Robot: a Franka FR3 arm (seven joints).
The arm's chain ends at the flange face. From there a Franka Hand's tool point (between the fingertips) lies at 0.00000 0.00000 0.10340 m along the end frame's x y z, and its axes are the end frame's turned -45 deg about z.
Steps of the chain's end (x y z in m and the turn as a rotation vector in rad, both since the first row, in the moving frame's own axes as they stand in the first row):
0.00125, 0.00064, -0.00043, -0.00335, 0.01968, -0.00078
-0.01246, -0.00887, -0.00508, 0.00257, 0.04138, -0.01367
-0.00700, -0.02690, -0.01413, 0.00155, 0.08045, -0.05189
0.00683, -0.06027, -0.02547, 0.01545, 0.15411, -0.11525
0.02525, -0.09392, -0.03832, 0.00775, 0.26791, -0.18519
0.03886, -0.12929, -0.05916, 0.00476, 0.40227, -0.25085
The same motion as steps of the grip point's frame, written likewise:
0.00163, 0.00302, -0.00045, -0.01628, 0.01155, -0.00078
0.00069, -0.01227, -0.00517, -0.02744, 0.03108, -0.01367
0.02021, -0.01837, -0.01446, -0.05579, 0.05798, -0.05189
0.06035, -0.02842, -0.02671, -0.09805, 0.11990, -0.11525
0.10581, -0.03172, -0.04200, -0.18396, 0.19492, -0.18519
0.15114, -0.03962, -0.06737, -0.28108, 0.28781, -0.25085

